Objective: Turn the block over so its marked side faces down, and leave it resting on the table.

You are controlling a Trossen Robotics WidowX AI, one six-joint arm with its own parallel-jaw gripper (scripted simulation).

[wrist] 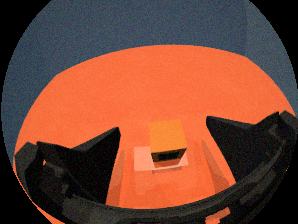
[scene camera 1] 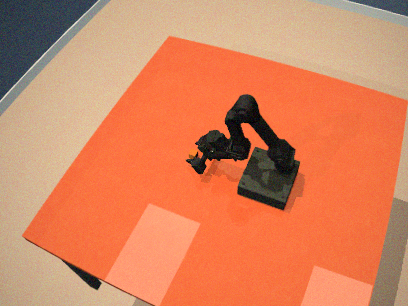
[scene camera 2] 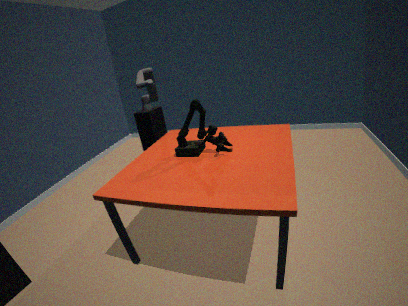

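Note:
An orange block (wrist: 167,141) is visible to me, as is my gripper (wrist: 164,126), which is open and holds nothing.

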